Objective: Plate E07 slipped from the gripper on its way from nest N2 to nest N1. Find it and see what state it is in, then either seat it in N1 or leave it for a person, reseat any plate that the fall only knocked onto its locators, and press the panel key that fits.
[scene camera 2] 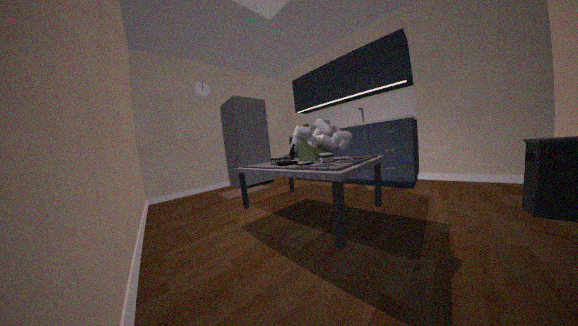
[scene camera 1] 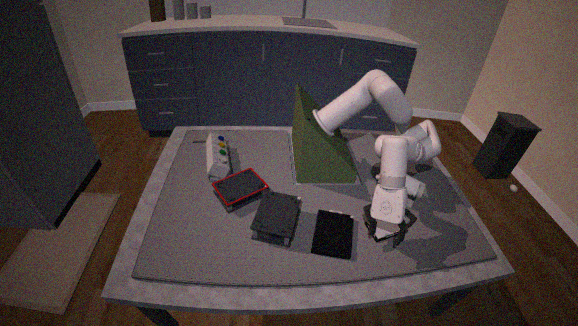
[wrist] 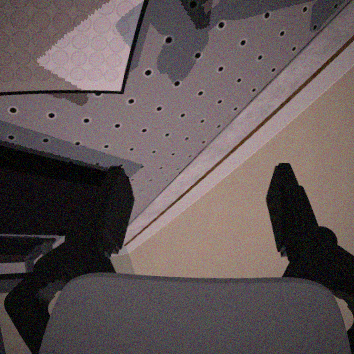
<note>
My gripper is open and holds nothing. Also in view: a white-topped plate with black rim.
My gripper also shows in the wrist view.
</note>
